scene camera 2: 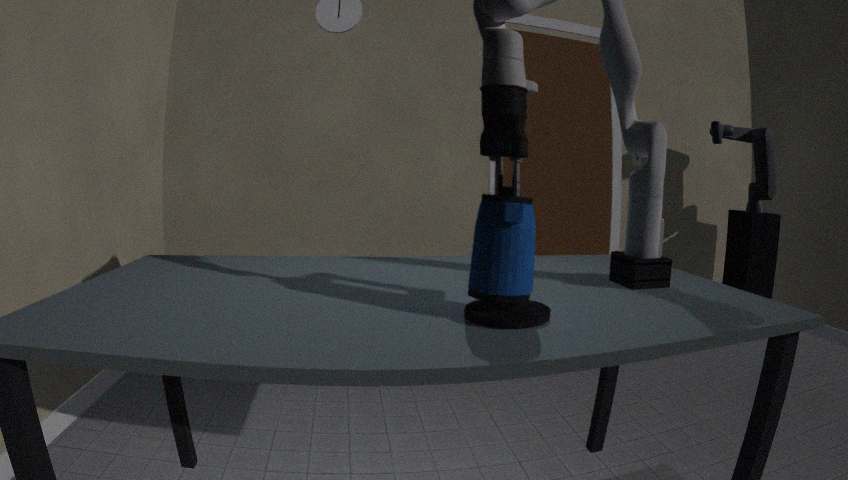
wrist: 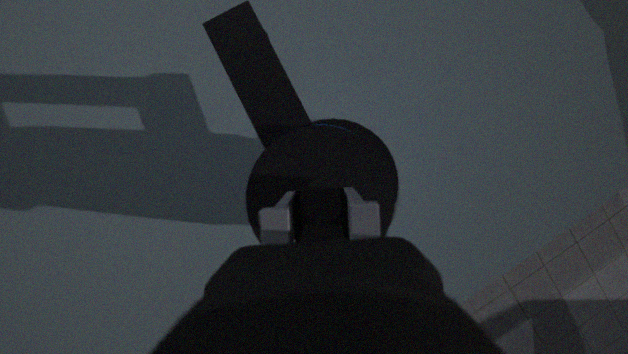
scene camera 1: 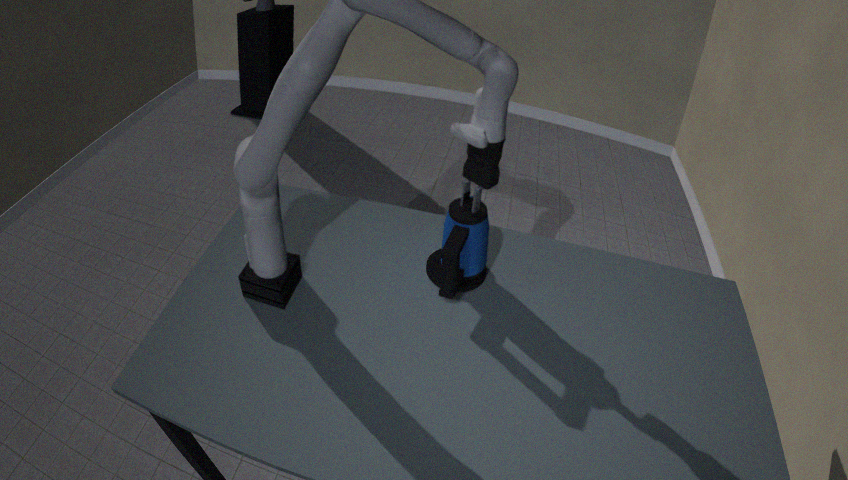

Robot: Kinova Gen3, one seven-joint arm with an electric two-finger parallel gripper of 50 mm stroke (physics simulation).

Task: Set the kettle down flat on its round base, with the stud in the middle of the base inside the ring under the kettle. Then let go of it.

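Note:
The blue kettle [scene camera 1: 476, 249] [scene camera 2: 502, 249] with a black lid [wrist: 320, 155] is over the black round base [scene camera 1: 437, 273] [scene camera 2: 535, 315]. It leans very slightly in the scene camera 2 view, its underside a little left of the base's middle. The base sticks out at the left in the scene camera 1 view. Whether the underside touches the base is too dark to tell. The stud and the ring are hidden. My gripper [scene camera 1: 470, 205] [scene camera 2: 505, 189] [wrist: 321, 208] is shut on the lid's knob from above. The black handle [scene camera 1: 455, 252] [wrist: 255, 70] points away from my gripper in the wrist view.
The base lies on the grey-blue table [scene camera 1: 368, 368] [scene camera 2: 357, 333], near the table's edge in the scene camera 2 view. The arm's black mount [scene camera 1: 270, 282] [scene camera 2: 640, 270] stands on the same table. A black pedestal [scene camera 1: 266, 59] [scene camera 2: 751, 249] with another arm stands on the floor beyond.

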